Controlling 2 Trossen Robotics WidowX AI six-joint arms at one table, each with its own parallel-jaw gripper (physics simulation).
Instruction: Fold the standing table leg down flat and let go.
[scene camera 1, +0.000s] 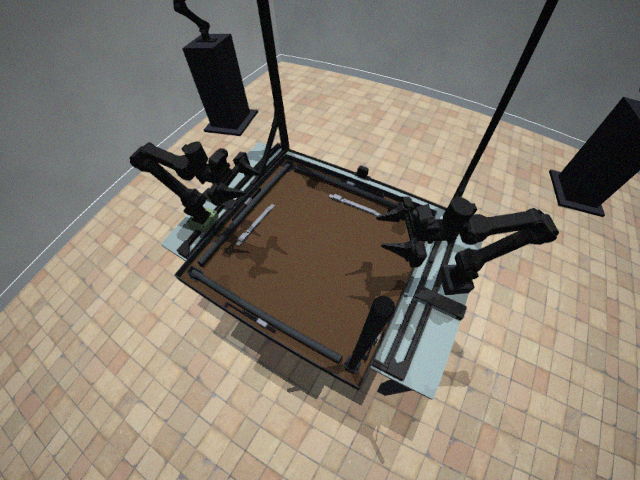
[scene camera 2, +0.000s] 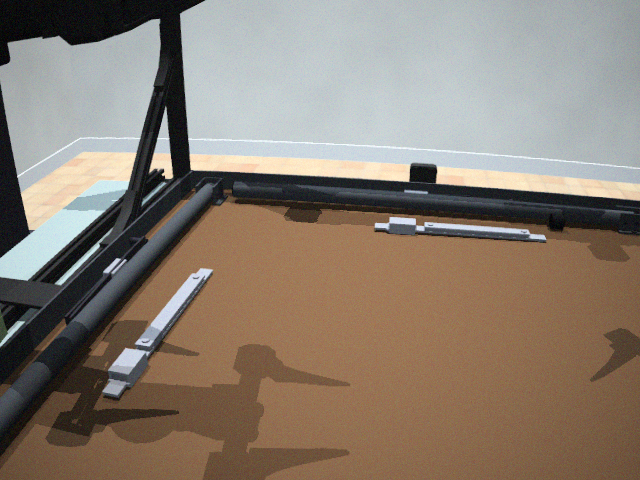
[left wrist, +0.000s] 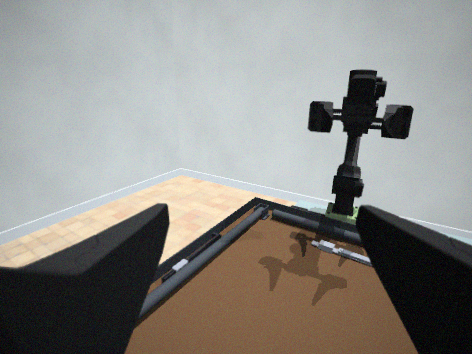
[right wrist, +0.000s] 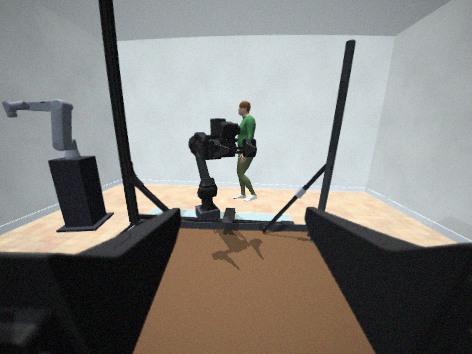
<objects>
my left gripper: scene camera 1; left wrist; right wrist 242, 150; not seen in scene camera 2 (out of frame)
same spot on brown tabletop: (right wrist: 219, 283) = (scene camera 2: 531, 347)
same spot on my left gripper: (left wrist: 95, 289) = (scene camera 1: 402, 243)
</objects>
